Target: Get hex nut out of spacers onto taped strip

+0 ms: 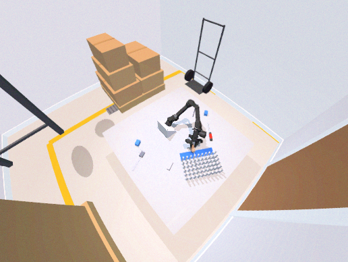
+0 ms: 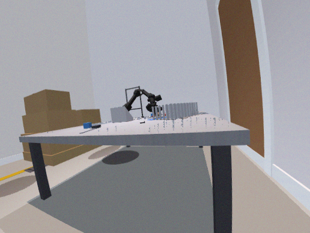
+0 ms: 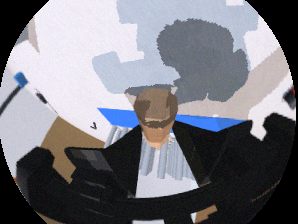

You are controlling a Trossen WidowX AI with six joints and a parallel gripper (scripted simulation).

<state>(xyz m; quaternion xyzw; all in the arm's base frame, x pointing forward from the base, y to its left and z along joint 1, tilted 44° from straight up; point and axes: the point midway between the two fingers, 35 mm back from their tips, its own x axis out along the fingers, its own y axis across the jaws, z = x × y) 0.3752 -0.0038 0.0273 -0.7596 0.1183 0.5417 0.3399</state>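
Right now my gripper tip is 7 cm short of the blue taped strip and 4 cm above it. The rest, counted from my gripper tip: wooden-handled screwdriver 9 cm ahead, 6 cm to the right, 1 cm below.
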